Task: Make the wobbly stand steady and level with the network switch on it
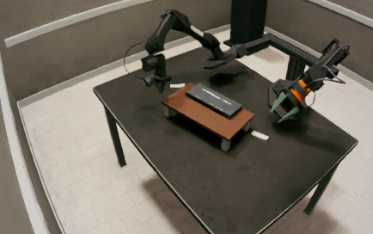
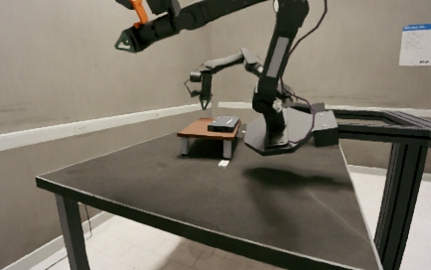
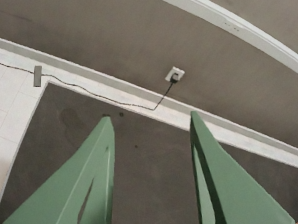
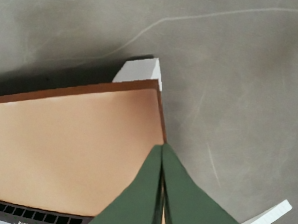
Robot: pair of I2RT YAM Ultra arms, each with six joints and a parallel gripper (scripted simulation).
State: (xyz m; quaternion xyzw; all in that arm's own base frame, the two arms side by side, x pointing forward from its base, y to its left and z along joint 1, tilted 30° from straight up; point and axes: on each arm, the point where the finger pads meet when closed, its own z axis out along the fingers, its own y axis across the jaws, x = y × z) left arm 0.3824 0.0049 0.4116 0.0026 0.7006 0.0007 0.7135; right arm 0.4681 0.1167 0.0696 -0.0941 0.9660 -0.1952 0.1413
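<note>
Right now the white wedge is 42 cm below my left hand, 26 cm behind it and 22 cm to the right of it. The rest, counted from my left hand: dark network switch 48 cm to the right, 31 cm below, 17 cm behind; then brown stand 47 cm to the right, 37 cm below, 11 cm behind.
</note>
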